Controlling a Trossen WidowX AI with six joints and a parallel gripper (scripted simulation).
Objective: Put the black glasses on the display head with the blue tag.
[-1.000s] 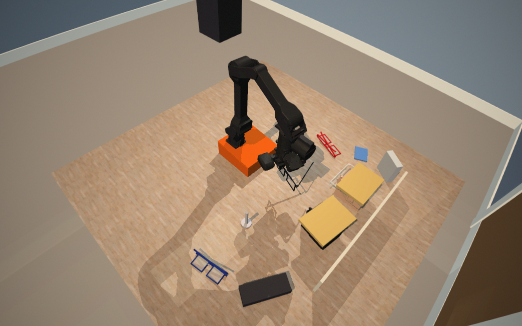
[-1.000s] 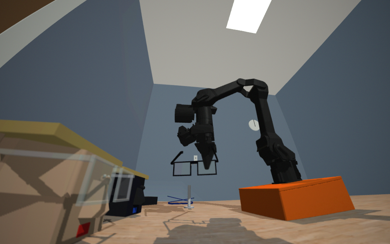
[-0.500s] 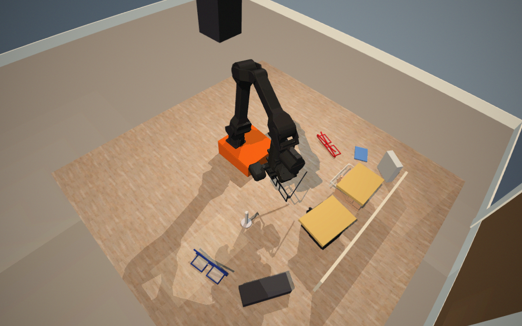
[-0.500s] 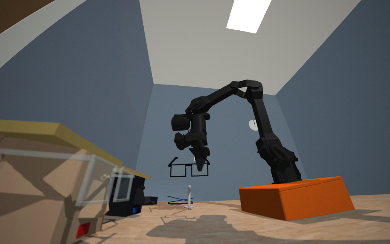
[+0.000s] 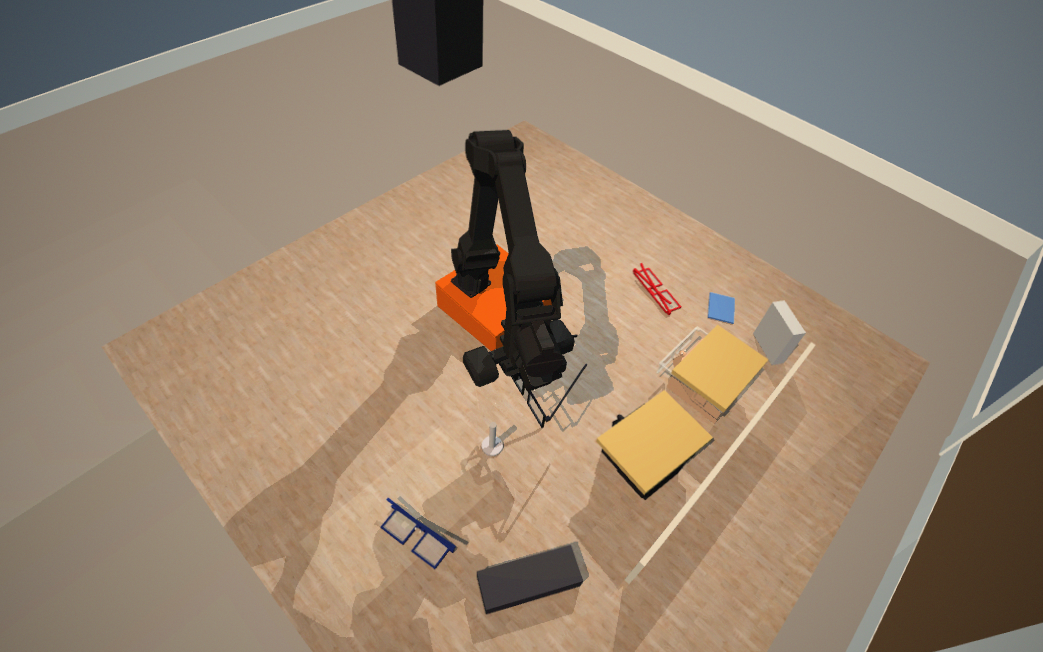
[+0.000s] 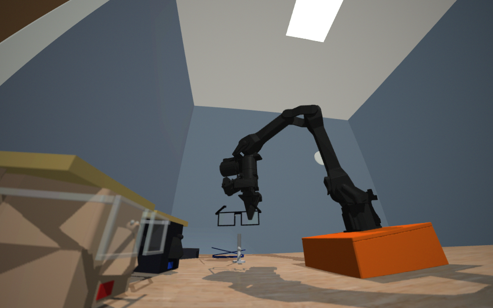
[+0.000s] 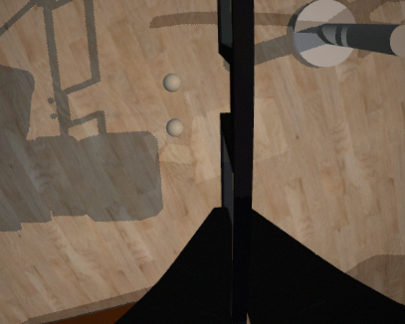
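Now: the grey peg stand 10 cm below my gripper tip, 8 cm to the right of it and 2 cm ahead of it. The rest, counted from my gripper tip: display head: 31 cm to the left, 23 cm ahead, 6 cm below; blue pad: 54 cm to the left, 17 cm ahead, 12 cm below; long strip: 37 cm ahead, 19 cm to the left, 7 cm below.
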